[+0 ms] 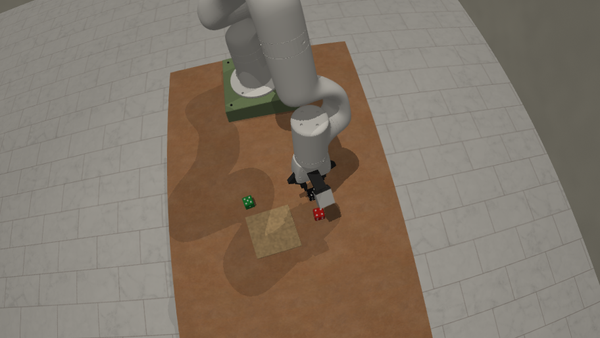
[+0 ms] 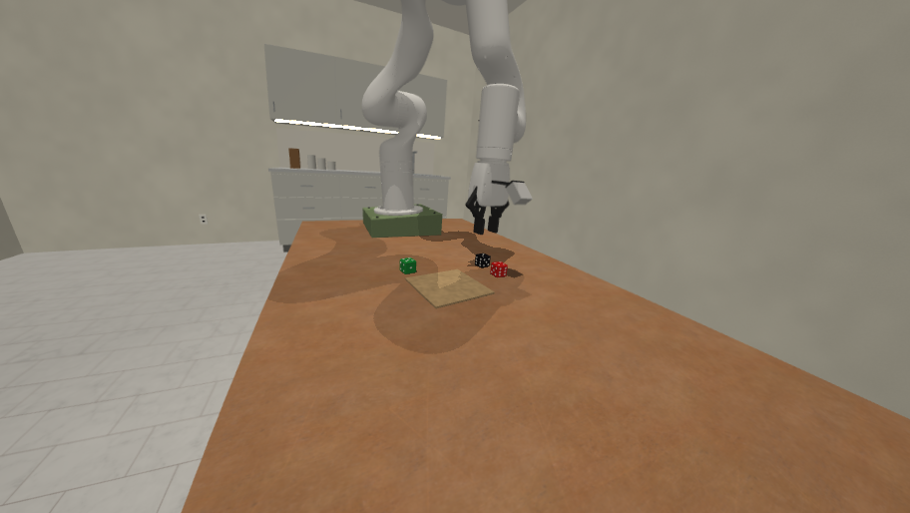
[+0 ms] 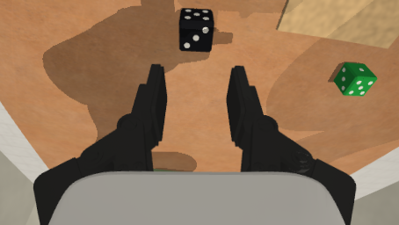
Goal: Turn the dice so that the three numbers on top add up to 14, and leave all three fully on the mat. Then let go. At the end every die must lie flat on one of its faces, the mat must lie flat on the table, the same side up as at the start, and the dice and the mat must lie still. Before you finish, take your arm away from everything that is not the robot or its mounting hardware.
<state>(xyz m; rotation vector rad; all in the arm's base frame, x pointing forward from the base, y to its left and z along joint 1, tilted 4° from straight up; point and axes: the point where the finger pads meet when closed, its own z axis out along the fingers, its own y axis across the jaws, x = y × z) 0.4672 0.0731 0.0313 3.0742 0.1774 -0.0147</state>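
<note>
Right now the black die is 100 mm below my hand. Round my hand: green die (200 mm to the right, 100 mm below, 30 mm behind); then tan square mat (150 mm to the right, 110 mm below, 80 mm ahead); then red die (100 mm below, 70 mm ahead).
</note>
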